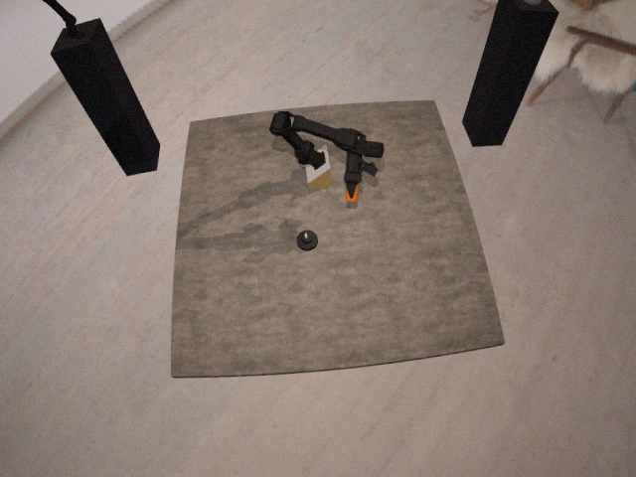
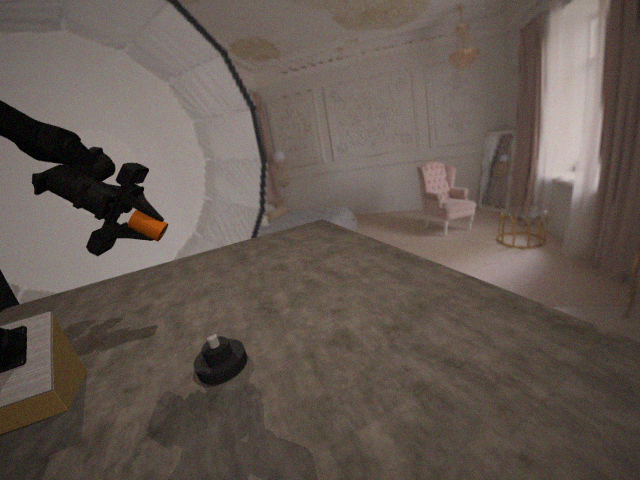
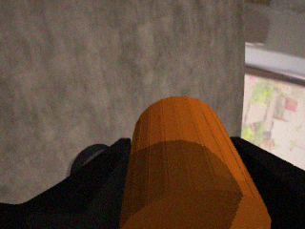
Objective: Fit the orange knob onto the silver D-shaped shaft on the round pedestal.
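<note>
Right now the orange knob is 2 cm behind my gripper tip, 2 cm above it and 1 cm to the left of it. From my gripper tip the other things lie so: black round pedestal (19 cm below, 18 cm to the right, 5 cm ahead).
</note>
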